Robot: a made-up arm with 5 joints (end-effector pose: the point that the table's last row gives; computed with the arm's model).
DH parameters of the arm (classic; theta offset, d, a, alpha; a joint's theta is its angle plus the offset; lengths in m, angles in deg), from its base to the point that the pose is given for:
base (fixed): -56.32 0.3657 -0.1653 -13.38
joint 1: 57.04 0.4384 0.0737 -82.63
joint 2: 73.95 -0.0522 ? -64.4
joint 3: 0 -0.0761 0.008 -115.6
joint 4: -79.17 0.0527 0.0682 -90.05
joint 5: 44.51 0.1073 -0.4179 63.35
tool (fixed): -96.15 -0.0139 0 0
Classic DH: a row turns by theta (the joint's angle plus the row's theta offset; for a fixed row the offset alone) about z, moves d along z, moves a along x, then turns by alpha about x.
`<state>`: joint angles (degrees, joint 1 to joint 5).
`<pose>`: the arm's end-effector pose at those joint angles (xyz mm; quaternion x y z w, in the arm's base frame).
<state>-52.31 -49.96 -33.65 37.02 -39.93</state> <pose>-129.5 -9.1 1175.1 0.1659 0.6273 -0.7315 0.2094</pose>
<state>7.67 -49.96 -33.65 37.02 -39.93</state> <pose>176.1 -53.8 1120.5 -0.1882 0.7079 -0.4820 0.4809</pose>
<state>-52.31 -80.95 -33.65 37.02 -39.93</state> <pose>-248.9 133.9 1128.9 0.2196 0.4223 -0.8024 0.3602</pose>
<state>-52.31 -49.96 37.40 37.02 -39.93</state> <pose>93.9 20.4 1201.3 -0.2330 -0.5044 0.7372 0.3844</pose>
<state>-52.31 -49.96 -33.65 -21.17 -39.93</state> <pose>194.4 -142.1 1124.7 0.1617 -0.7846 0.5889 0.1068</pose>
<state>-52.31 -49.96 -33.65 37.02 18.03</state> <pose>-139.8 -365.9 983.5 0.1574 0.8180 -0.3320 0.4427</pose>
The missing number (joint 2, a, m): 0.046
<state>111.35 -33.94 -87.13 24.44 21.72</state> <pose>-32.3 819.0 726.7 0.6797 -0.1097 -0.7252 0.0015</pose>
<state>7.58 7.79 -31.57 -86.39 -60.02</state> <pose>152.0 370.0 455.5 0.9348 -0.1295 -0.0709 0.3229</pose>
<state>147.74 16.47 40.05 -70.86 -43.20</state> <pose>-33.5 466.2 391.5 0.3828 0.5318 0.7171 0.2375</pose>
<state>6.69 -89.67 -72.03 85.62 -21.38</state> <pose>209.8 -254.1 819.8 0.1356 0.2867 0.1146 0.9414</pose>
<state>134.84 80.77 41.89 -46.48 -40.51</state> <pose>197.1 287.0 380.3 0.0556 0.6629 0.6609 0.3474</pose>
